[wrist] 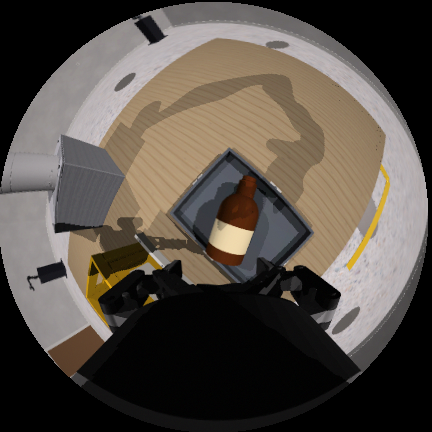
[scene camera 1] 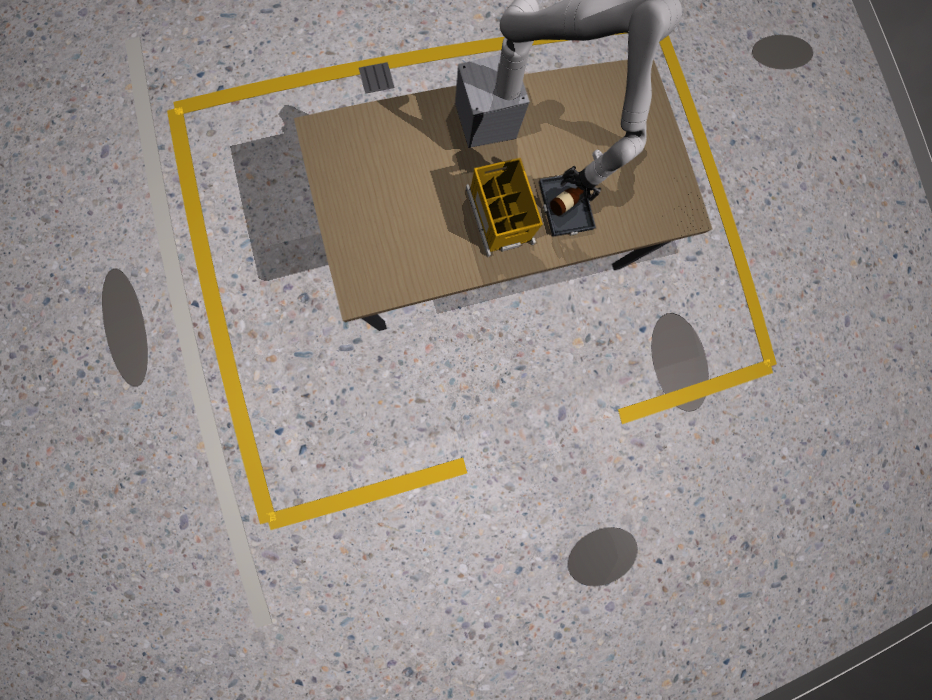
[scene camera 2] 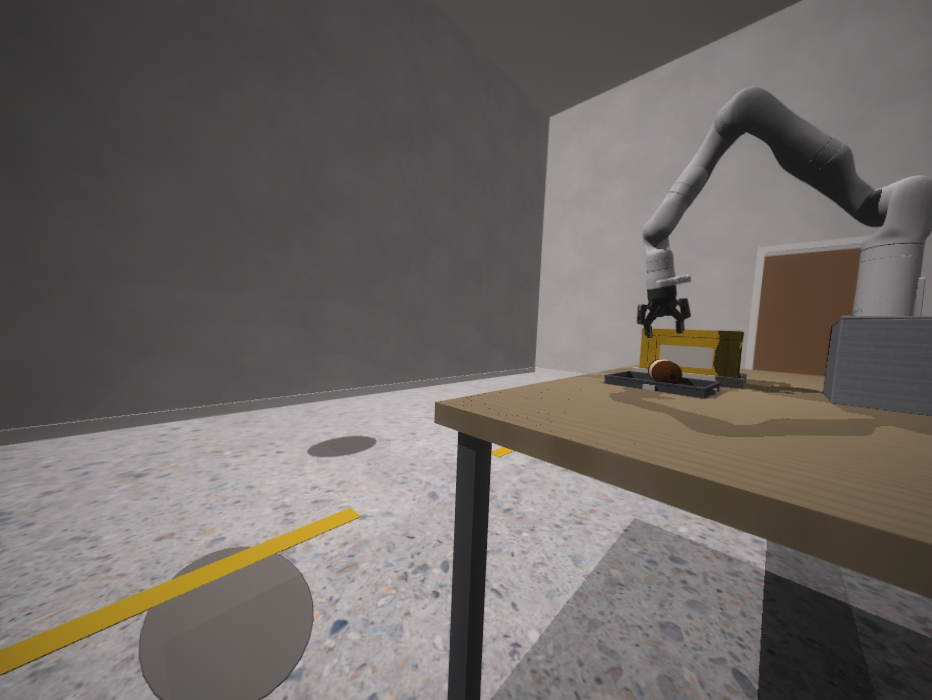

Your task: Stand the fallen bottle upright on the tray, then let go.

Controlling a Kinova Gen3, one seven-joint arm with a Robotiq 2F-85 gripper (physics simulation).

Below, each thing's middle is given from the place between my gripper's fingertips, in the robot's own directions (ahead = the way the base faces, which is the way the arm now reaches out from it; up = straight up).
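Brown bottle (wrist: 237, 214): my gripper 11 cm above it, 1 cm past it, 4 cm to the right of it.
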